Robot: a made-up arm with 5 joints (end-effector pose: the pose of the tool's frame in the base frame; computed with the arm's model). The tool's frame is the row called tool. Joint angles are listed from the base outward.
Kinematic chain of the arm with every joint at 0, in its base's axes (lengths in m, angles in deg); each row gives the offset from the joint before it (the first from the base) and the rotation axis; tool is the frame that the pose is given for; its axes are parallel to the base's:
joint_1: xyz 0 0 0.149 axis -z
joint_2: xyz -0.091 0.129 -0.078 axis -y
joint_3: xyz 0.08 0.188 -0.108 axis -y
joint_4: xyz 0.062 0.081 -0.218 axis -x
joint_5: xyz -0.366 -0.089 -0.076 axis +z
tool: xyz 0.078 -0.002 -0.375
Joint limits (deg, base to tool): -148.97..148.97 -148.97..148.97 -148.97..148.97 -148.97..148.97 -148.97..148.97
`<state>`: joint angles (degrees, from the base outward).
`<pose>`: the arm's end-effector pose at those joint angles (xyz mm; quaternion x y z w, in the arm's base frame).
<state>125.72 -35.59 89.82 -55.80 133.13</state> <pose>549.9 -526.4 -642.6 -0.5757 -0.0659 0.2637 0.7712</pose>
Working (the frame after each row of the table, in the pose's form):
after joint_1: 0.0 0.0 149.0 0.0000 0.0000 -0.8899 0.4562
after joint_2: 157.9 -1.4 71.0 0.2720 0.1394 -0.8473 0.4343
after joint_3: 309.2 -113.0 -63.4 -0.4056 -0.2079 -0.7921 0.4060
after joint_4: 250.5 -333.3 -140.5 -0.1685 -0.5544 -0.6027 0.5486
after joint_5: 330.8 -243.7 -505.5 -0.5757 -0.0659 0.2637 0.7712

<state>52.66 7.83 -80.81 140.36 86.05</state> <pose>122.9 35.1 298.5 -0.0780 0.7789 0.6142 0.1004</pose>
Working (the frame after each row of the table, in the pose's form):
after joint_1: 0.0 0.0 149.0 0.0000 0.0000 -0.4435 0.8963
after joint_2: 47.4 150.6 71.0 -0.0303 -0.0612 -0.4425 0.8942
after joint_3: 253.8 189.9 -25.1 0.2638 0.5330 -0.3566 0.7206
after joint_4: 202.8 390.3 -148.2 -0.5884 0.5162 0.3805 0.4925
after joint_5: 220.6 400.0 235.5 -0.0780 0.7789 0.6142 0.1004

